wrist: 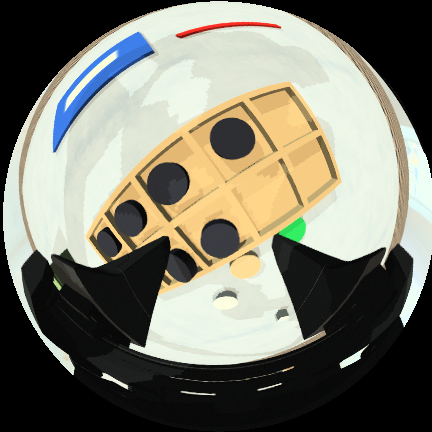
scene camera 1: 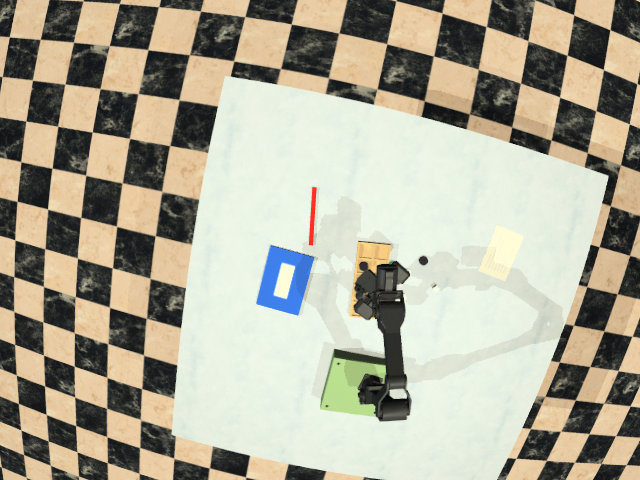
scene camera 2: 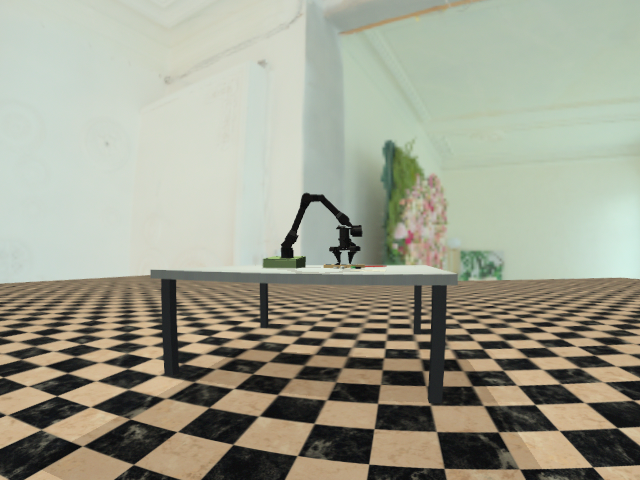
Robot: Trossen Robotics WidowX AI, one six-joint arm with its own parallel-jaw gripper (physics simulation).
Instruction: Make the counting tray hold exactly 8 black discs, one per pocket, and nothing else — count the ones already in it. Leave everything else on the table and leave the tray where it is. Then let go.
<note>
My gripper (scene camera 1: 379,282) is open and holds nothing. Also in view: a tan counting tray (scene camera 1: 373,253).
The tan counting tray is seen too in the wrist view (wrist: 291,167). My gripper shows as well in the wrist view (wrist: 221,241).
</note>
